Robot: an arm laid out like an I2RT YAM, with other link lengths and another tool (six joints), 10 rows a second.
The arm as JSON. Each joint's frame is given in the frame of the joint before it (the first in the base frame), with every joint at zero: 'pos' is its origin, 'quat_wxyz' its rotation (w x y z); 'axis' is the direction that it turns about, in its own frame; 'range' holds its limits. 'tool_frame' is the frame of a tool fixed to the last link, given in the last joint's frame.
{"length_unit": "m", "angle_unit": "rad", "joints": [
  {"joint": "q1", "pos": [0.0, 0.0, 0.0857], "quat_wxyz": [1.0, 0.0, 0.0, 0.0], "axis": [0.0, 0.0, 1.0], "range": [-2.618, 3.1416]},
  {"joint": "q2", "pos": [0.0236, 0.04, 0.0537], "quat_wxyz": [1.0, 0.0, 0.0, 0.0], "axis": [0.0, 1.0, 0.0], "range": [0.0, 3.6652]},
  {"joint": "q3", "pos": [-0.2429, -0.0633, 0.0], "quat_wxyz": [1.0, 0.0, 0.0, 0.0], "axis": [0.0, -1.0, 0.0], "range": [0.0, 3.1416]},
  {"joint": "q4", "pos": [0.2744, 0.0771, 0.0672], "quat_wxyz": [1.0, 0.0, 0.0, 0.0], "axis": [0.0, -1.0, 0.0], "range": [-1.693, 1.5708]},
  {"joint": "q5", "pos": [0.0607, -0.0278, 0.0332], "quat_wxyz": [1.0, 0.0, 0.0, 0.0], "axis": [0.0, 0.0, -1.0], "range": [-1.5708, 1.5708]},
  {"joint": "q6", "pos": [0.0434, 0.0, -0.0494], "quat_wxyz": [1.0, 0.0, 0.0, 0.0], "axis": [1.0, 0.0, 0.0], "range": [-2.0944, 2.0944]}
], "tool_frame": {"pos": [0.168, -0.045, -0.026], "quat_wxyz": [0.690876, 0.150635, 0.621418, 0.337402]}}
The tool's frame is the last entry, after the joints.
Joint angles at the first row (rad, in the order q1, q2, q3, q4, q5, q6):
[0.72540 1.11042 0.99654 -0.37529 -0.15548 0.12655]
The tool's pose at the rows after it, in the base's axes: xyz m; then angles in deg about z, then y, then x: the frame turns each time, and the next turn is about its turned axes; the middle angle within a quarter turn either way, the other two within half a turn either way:
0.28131 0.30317 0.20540 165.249 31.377 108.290
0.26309 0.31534 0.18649 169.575 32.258 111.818
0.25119 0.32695 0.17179 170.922 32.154 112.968
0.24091 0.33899 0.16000 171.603 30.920 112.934
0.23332 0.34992 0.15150 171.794 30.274 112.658
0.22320 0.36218 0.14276 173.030 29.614 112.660
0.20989 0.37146 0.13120 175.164 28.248 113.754
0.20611 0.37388 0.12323 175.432 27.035 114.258
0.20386 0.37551 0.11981 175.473 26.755 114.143
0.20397 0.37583 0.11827 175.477 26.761 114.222
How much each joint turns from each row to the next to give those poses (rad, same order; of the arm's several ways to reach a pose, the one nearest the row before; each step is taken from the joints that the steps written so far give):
[0.04416 -0.00541 -0.03970 0.01027 -0.01954 -0.00268]
[0.08154 0.01753 -0.02929 0.00763 0.05353 -0.01516]
[0.06258 0.02410 -0.02598 0.03646 0.04582 0.02071]
[0.04250 0.02869 -0.01449 0.03585 0.01511 0.03267]
[0.03796 0.02873 -0.00876 0.03769 0.02054 0.02753]
[0.03843 0.03205 -0.00407 0.03199 0.00846 0.01799]
[0.03552 0.03247 0.00165 0.00642 -0.00210 0.01667]
[0.00711 0.01949 -0.00137 0.00577 -0.00393 0.01702]
[0.00625 0.00508 -0.00772 0.01273 0.00077 0.00691]
[0.00082 0.00384 -0.00194 0.00469 0.00146 0.00032]

